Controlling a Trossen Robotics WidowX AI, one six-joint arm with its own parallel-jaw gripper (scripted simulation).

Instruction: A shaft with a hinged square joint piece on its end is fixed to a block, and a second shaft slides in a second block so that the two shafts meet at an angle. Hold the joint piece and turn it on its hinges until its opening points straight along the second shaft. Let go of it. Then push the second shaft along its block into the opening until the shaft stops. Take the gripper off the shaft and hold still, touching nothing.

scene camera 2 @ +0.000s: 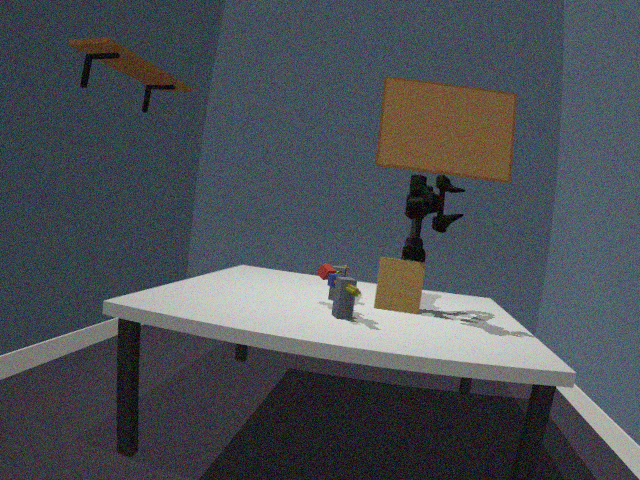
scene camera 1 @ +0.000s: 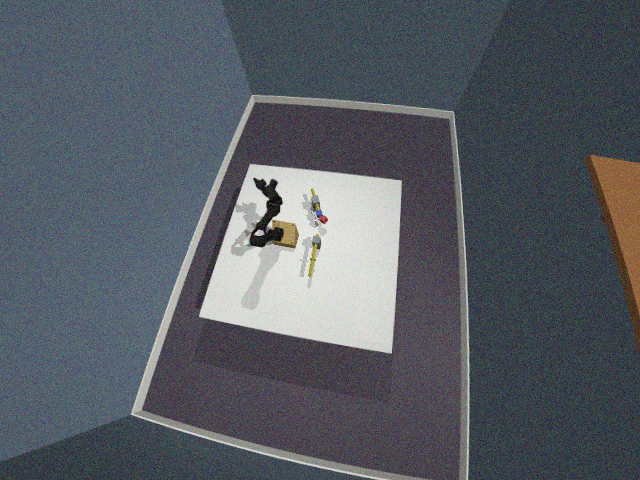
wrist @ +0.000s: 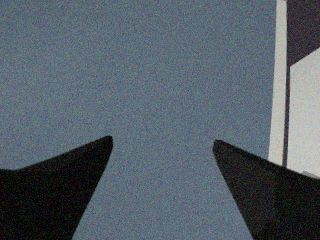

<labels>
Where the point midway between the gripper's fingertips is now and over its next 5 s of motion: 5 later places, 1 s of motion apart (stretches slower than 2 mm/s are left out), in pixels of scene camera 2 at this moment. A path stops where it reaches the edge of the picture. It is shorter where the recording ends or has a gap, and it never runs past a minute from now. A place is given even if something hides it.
My gripper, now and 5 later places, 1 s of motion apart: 464,202; 398,193; 328,228; 312,242; 311,246; 310,249
</labels>
